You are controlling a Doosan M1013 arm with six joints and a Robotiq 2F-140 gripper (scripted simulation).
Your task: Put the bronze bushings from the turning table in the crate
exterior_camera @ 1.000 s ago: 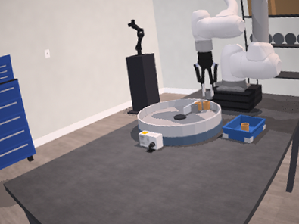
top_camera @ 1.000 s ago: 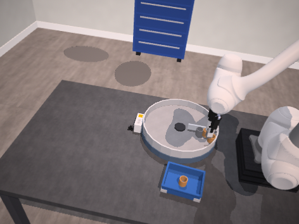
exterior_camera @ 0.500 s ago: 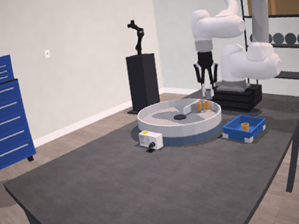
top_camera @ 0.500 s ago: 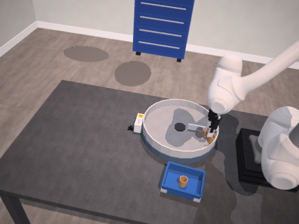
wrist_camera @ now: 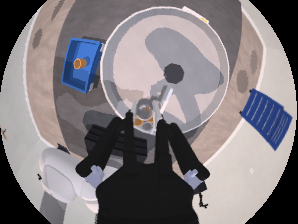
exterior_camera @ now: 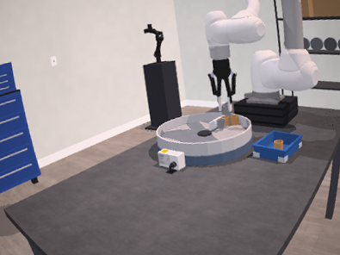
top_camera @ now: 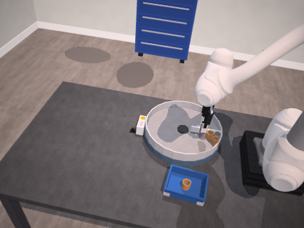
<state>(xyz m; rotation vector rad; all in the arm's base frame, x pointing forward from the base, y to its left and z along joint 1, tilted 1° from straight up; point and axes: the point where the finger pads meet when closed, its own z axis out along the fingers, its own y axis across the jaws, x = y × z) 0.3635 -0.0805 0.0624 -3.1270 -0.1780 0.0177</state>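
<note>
My gripper is now 12 cm above the round turning table, 9 cm short of it and 7 cm to the left of it. Also, from my hand: blue crate (27 cm to the left, 15 cm below, 6 cm ahead).
</note>
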